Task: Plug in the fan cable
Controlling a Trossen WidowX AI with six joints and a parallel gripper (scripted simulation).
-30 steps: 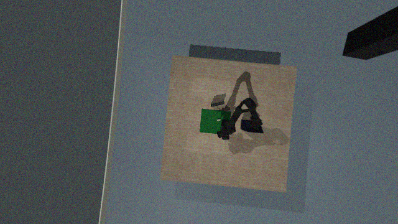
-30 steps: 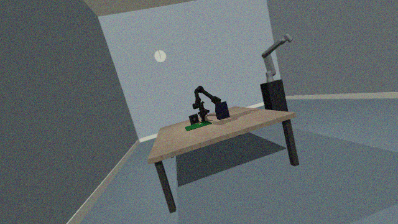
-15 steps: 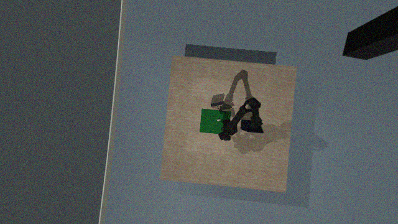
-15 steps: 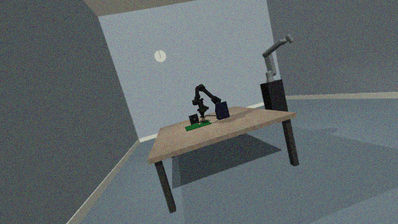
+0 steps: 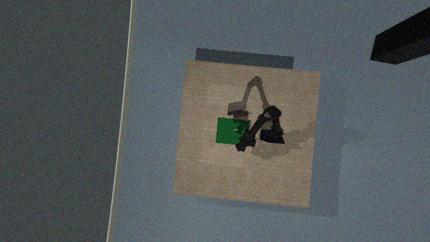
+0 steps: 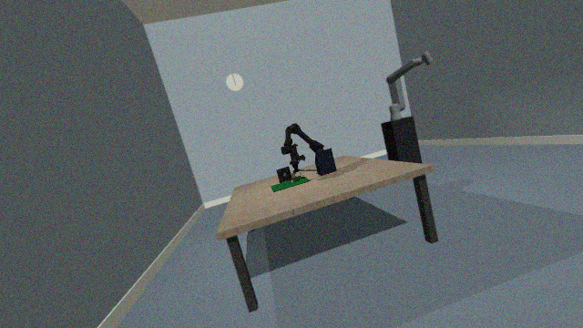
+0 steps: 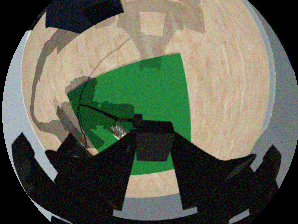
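Now: the dark plug 1 cm ahead of my gripper tip and 1 cm above it. The rest, counted from my gripper tip: green board: 11 cm below, 8 cm ahead, 4 cm to the right; then dark fan: 21 cm to the right, 10 cm ahead, 3 cm below; then white fan header: 9 cm below, 7 cm to the right, 5 cm ahead.
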